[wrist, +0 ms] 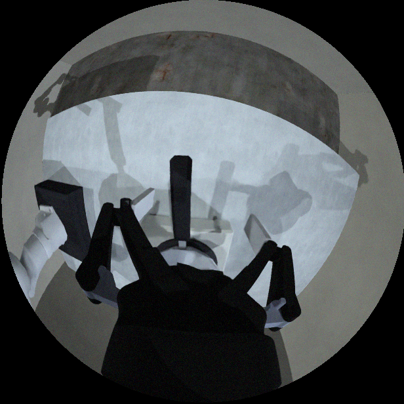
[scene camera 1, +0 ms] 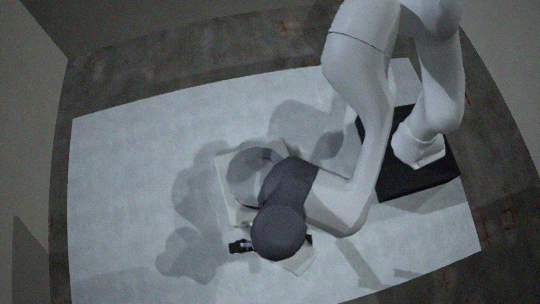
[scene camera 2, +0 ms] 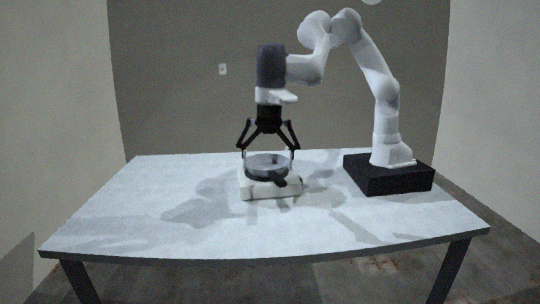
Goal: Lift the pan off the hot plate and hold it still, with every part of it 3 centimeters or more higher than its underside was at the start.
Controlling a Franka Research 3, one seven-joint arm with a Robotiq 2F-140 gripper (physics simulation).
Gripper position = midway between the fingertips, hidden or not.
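Observation:
My gripper (scene camera 2: pixel 267 168), (wrist: pixel 201 209) is visible. A cream hot plate (scene camera 1: pixel 240 215), (wrist: pixel 213 237) is present, as is a grey pan (scene camera 2: pixel 266 165), (wrist: pixel 180 166).

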